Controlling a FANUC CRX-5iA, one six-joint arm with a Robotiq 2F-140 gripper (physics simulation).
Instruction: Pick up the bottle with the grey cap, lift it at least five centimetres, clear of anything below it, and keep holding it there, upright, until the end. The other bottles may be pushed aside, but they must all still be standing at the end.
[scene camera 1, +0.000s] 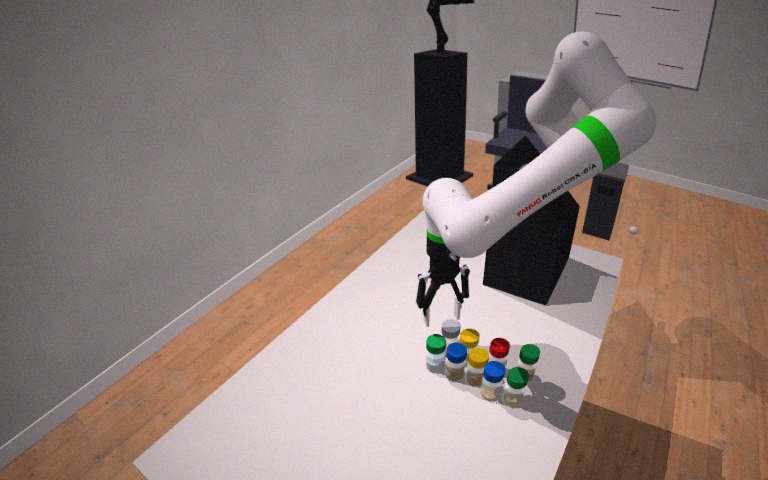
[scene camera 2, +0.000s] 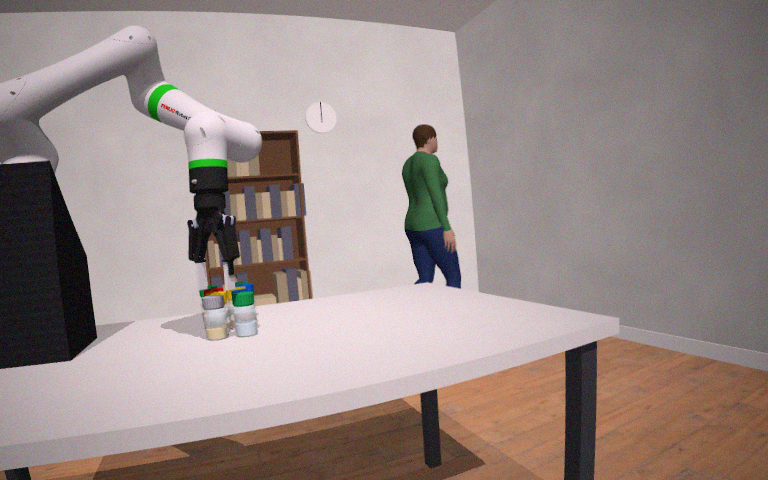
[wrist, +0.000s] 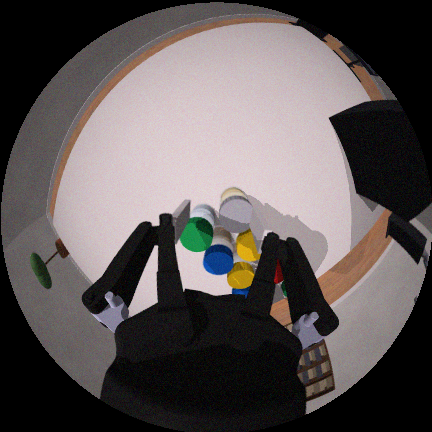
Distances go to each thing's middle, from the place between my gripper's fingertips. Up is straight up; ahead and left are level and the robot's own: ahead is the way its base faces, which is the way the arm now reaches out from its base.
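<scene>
Grey-capped bottle (scene camera 2: 215, 321): my gripper 2 cm past it, 2 cm to the right of it, 7 cm above it. Blue-capped bottle (scene camera 1: 492, 380): 5 cm ahead of my hand, 7 cm below, 21 cm to the left of it. Green-capped bottle (scene camera 2: 245, 319): 3 cm to the left of my hand, 6 cm ahead, 7 cm below it.
</scene>
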